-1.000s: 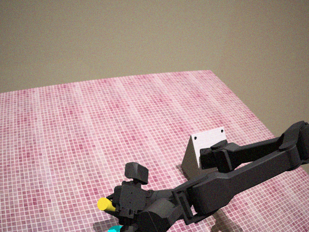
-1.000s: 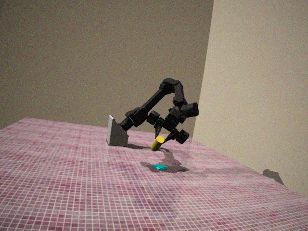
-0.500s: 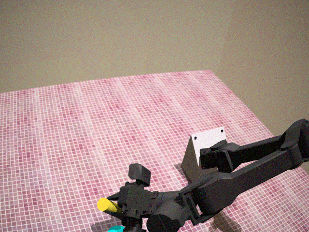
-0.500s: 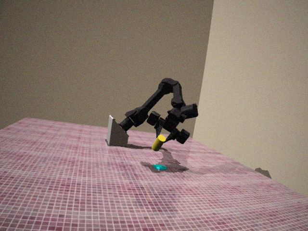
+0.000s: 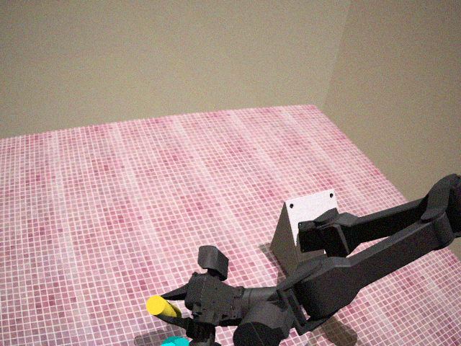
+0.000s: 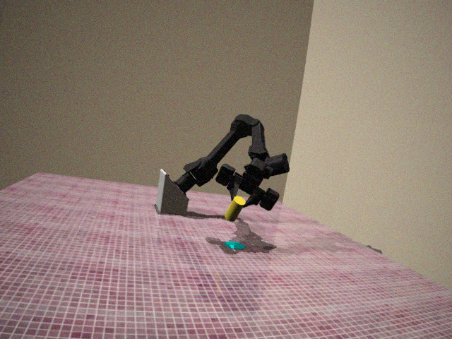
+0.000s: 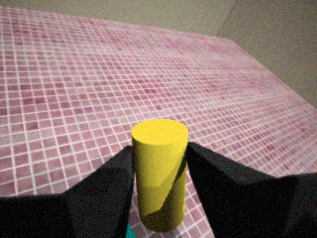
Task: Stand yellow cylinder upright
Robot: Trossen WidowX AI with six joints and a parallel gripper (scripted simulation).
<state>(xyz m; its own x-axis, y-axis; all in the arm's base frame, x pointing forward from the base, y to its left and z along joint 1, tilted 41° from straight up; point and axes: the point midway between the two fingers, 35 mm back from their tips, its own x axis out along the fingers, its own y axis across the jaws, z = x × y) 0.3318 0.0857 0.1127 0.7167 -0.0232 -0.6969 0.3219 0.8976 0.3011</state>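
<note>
My gripper tip is now 130 mm above the cyan circle, 30 mm past it and 20 mm to the right of it. The rest, counted from my gripper tip: yellow cylinder: 20 mm below, 10 mm behind.
</note>
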